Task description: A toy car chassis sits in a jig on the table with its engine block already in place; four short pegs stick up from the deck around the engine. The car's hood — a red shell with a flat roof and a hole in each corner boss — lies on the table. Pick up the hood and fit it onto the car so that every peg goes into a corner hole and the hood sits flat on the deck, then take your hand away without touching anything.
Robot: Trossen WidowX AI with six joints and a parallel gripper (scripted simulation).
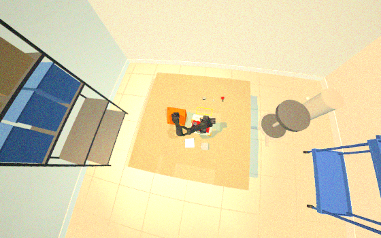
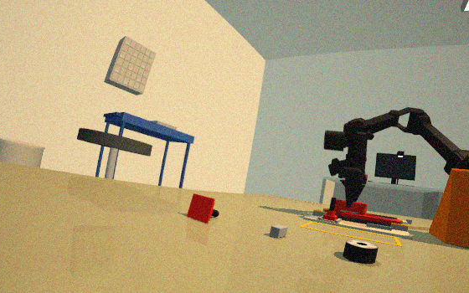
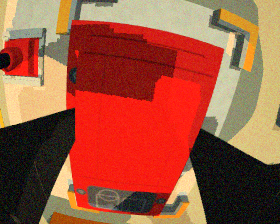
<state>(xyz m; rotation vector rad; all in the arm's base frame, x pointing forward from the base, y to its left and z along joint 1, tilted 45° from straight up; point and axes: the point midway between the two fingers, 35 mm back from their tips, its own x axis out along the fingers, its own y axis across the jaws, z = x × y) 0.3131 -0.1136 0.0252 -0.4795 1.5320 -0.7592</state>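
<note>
Right now the red hood is 1 cm above my gripper tip.
</note>
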